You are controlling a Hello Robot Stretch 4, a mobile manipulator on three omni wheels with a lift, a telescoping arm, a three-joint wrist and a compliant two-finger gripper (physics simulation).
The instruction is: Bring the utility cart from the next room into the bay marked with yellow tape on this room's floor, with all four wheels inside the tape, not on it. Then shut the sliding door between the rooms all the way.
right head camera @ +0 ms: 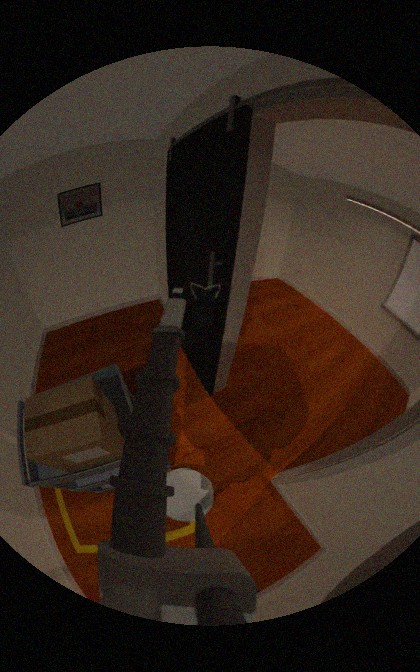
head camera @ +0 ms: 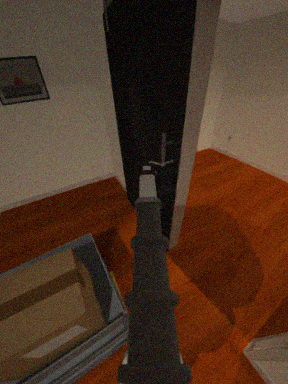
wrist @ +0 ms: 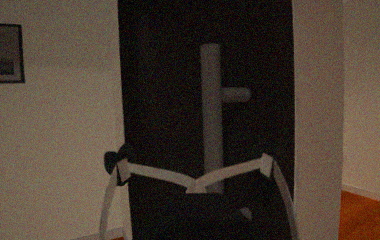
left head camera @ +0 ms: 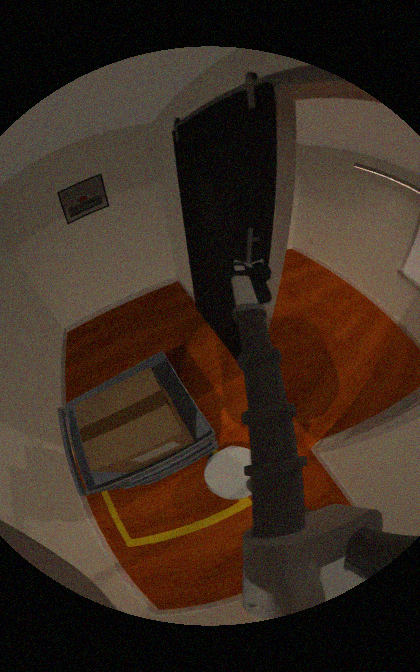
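Observation:
The dark sliding door hangs beside the pale jamb, with the doorway open to its right. Its grey vertical bar handle stands out from it. My gripper is open, with its fingertips spread on either side of the handle's lower part in the wrist view. The blue-grey utility cart stands at the left. Yellow tape shows on the floor in front of it. The cart's wheels are hidden.
A brown box lies in the cart. A round white shape is low beside the arm. A pale jamb stands right of the door. A framed picture hangs on the left wall.

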